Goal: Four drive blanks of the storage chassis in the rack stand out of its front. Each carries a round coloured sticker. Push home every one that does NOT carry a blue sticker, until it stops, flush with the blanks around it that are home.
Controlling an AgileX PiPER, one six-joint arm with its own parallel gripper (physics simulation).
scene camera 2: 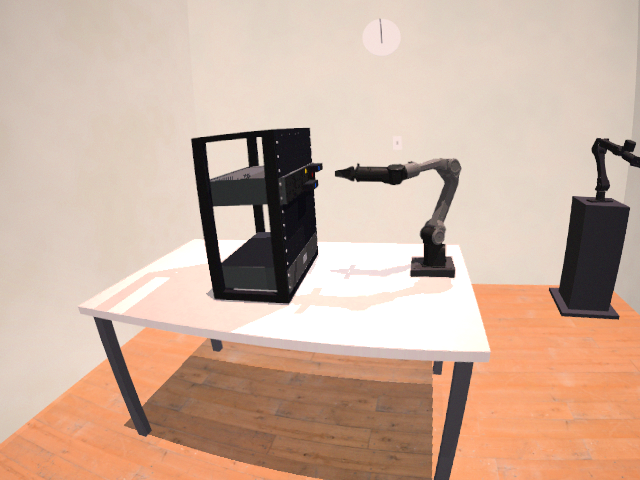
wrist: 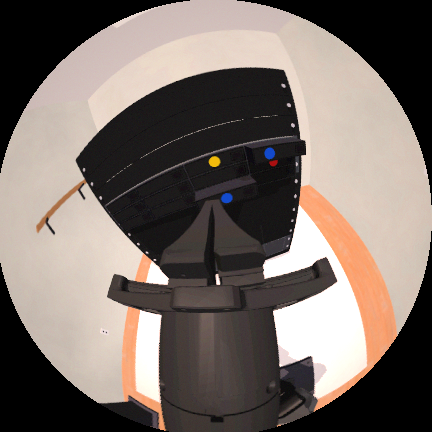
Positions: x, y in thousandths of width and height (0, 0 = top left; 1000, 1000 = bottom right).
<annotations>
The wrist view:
my gripper: 494, 483
yellow-stickered blank: 547, 358
</annotations>
